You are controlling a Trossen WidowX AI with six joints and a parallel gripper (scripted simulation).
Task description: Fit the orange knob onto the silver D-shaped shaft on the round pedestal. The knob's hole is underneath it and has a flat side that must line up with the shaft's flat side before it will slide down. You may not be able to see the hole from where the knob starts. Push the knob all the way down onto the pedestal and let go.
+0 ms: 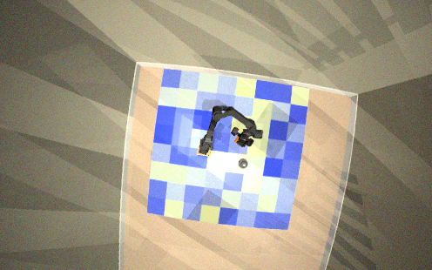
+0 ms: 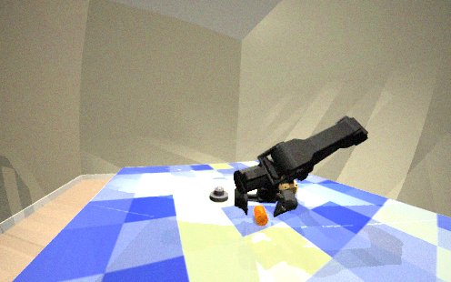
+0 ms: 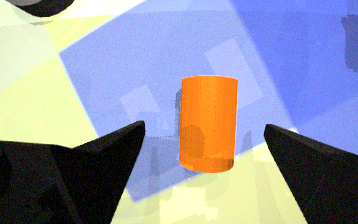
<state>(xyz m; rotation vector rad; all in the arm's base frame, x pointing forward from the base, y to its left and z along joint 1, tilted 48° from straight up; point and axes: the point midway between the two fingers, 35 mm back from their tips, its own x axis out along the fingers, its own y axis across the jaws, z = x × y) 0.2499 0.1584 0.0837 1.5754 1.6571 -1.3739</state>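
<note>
Right now the orange knob is 1 cm to the left of my gripper tip. Also, from my gripper tip: round dark pedestal (9 cm ahead, 19 cm to the right, 1 cm above).
</note>
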